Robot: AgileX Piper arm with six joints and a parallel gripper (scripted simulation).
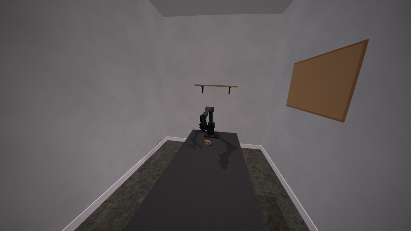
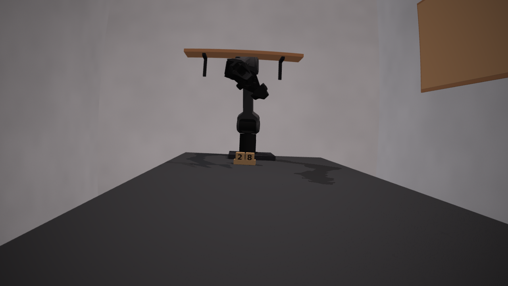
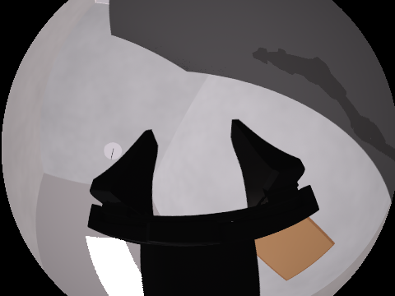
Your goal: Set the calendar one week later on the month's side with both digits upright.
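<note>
Now: the wooden cube 26 cm behind my hand, 9 cm to the right of it and 22 cm below it. The rest, counted from my hand: wooden tray (26 cm behind, 7 cm to the right, 24 cm below).
</note>
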